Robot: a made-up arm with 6 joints. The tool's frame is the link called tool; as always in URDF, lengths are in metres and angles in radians. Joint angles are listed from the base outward.
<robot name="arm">
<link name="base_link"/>
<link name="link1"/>
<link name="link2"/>
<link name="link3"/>
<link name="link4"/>
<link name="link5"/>
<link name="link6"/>
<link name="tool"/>
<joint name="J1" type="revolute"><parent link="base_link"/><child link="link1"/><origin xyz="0.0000 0.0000 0.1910"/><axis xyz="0 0 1"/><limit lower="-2.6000" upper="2.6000"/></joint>
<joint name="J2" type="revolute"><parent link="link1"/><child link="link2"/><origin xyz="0.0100 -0.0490 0.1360" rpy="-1.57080 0.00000 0.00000"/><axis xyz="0 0 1"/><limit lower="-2.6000" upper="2.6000"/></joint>
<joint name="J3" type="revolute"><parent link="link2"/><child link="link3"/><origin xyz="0.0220 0.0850 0.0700" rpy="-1.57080 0.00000 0.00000"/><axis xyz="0 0 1"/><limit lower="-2.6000" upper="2.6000"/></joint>
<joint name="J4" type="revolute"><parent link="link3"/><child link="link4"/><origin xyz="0.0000 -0.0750 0.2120" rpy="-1.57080 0.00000 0.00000"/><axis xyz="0 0 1"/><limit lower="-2.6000" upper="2.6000"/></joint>
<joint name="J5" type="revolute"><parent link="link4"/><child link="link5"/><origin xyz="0.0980 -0.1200 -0.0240" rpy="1.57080 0.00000 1.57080"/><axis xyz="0 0 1"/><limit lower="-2.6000" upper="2.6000"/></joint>
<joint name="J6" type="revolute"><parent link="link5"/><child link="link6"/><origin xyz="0.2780 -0.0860 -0.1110" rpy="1.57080 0.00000 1.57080"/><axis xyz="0 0 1"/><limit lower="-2.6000" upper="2.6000"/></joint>
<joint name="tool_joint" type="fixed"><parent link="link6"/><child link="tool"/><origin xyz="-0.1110 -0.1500 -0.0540" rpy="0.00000 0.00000 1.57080"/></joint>
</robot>
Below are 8 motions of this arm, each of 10 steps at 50 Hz.
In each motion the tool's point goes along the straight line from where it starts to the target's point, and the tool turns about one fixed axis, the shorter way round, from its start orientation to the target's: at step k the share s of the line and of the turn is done. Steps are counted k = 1, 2, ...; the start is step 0. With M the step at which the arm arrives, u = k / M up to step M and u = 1 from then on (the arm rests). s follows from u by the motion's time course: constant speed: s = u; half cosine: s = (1 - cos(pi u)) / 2; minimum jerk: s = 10 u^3 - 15 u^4 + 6 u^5.
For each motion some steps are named. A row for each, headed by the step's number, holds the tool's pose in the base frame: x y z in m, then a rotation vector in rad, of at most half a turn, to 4 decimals.
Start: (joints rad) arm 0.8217 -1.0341 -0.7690 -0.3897 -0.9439 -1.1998
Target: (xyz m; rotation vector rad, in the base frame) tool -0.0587 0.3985 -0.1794 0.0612 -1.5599 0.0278
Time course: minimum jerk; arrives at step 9
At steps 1, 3, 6, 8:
1: -0.0328 0.4112 -0.1974 0.0065 -1.6389 -0.0193
3: -0.0380 0.4086 -0.1938 0.0175 -1.6231 -0.0098
6: -0.0532 0.4012 -0.1832 0.0497 -1.5768 0.0179
8: -0.0584 0.3986 -0.1796 0.0606 -1.5608 0.0273

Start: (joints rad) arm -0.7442 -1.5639 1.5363 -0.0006 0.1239 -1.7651
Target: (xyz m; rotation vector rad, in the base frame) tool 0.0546 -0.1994 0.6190 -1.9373 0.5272 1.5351
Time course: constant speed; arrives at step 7
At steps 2, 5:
2: 0.0650 -0.1939 0.6293 -1.9190 0.5579 1.5800
5: 0.0588 -0.1972 0.6231 -1.9301 0.5395 1.5531

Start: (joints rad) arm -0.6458 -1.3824 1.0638 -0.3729 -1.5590 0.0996
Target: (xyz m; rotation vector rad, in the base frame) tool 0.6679 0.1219 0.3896 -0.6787 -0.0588 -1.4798
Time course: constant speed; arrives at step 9
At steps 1, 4, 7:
1: 0.6838 0.0162 0.4015 -0.6039 0.0502 -1.6303
4: 0.6779 0.0558 0.3970 -0.6327 0.0089 -1.5744
7: 0.6719 0.0955 0.3926 -0.6606 -0.0319 -1.5179

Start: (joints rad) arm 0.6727 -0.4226 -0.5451 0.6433 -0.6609 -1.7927
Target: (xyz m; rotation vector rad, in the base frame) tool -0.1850 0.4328 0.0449 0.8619 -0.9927 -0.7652
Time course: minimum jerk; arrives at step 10
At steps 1, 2, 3, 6, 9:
1: -0.2205 0.3855 0.0493 0.9674 -0.9055 -0.7552
2: -0.2187 0.3879 0.0491 0.9622 -0.9099 -0.7557
3: -0.2150 0.3929 0.0486 0.9511 -0.9193 -0.7569
6: -0.1964 0.4177 0.0463 0.8959 -0.9651 -0.7622
9: -0.1853 0.4324 0.0449 0.8628 -0.9920 -0.7651

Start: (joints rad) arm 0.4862 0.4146 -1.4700 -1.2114 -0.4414 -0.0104
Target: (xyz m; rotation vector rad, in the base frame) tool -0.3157 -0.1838 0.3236 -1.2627 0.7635 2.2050
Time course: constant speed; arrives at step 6
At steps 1, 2, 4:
1: -0.3289 -0.1767 0.3344 -1.2276 0.7795 2.1853
2: -0.3262 -0.1782 0.3323 -1.2346 0.7763 2.1892
4: -0.3210 -0.1810 0.3279 -1.2486 0.7699 2.1971

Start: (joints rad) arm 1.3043 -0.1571 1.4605 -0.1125 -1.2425 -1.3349
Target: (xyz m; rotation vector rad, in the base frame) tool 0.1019 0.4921 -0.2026 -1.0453 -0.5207 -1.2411
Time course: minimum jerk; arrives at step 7
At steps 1, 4, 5, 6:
1: 0.0991 0.5059 -0.1944 -1.0214 -0.5826 -1.2655
4: 0.1008 0.4973 -0.1995 -1.0364 -0.5440 -1.2504
5: 0.1015 0.4941 -0.2014 -1.0418 -0.5299 -1.2448
6: 0.1018 0.4924 -0.2024 -1.0447 -0.5222 -1.2417

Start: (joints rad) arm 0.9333 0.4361 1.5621 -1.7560 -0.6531 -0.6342
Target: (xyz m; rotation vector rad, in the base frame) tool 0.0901 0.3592 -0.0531 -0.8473 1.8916 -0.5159
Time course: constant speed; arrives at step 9
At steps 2, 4, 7, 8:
2: 0.1082 0.3469 -0.0595 -0.8167 1.8667 -0.5951
4: 0.1030 0.3504 -0.0577 -0.8255 1.8740 -0.5725
7: 0.0953 0.3557 -0.0549 -0.8386 1.8847 -0.5386
8: 0.0927 0.3574 -0.0540 -0.8430 1.8882 -0.5273

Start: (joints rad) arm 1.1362 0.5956 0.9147 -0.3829 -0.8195 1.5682
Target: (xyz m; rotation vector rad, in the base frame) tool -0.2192 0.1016 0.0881 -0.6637 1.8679 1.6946
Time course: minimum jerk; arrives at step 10
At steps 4, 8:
4: -0.1989 0.1145 0.0963 -0.6107 1.6810 1.6538
8: -0.2175 0.1027 0.0888 -0.6592 1.8519 1.6915

